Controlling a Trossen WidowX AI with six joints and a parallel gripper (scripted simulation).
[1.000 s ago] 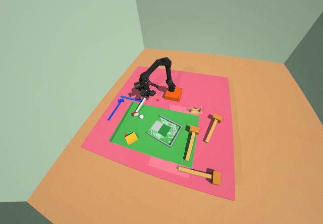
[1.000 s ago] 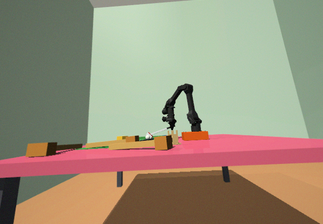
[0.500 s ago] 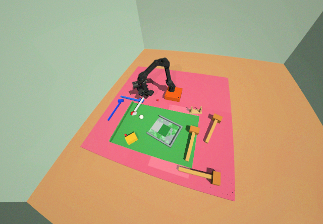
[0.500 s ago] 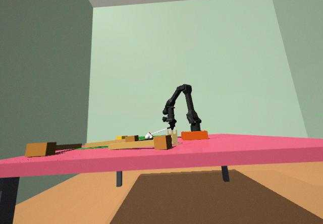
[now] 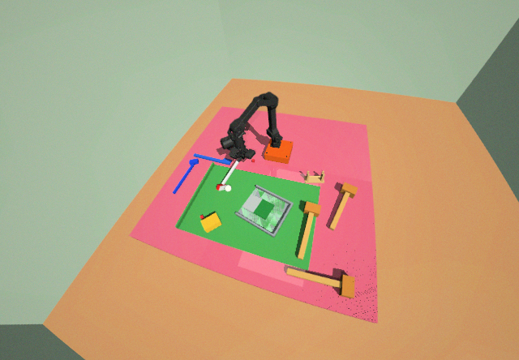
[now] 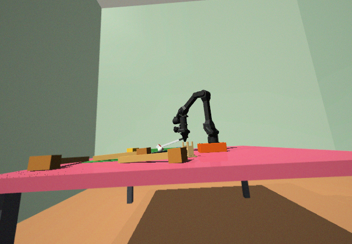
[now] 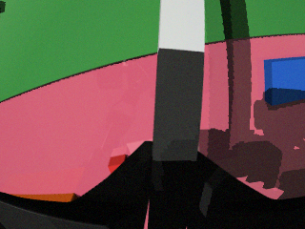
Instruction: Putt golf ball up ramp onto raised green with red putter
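My gripper tip is 11 cm short of the red putter, 3 cm to the left of it and 1 cm above it. Also, from my gripper tip: wooden stand 47 cm to the left, 4 cm below, 2 cm ahead; yellow block 44 cm ahead, 5 cm below, 4 cm to the right; white golf ball 21 cm ahead, 5 cm below, 1 cm to the right.
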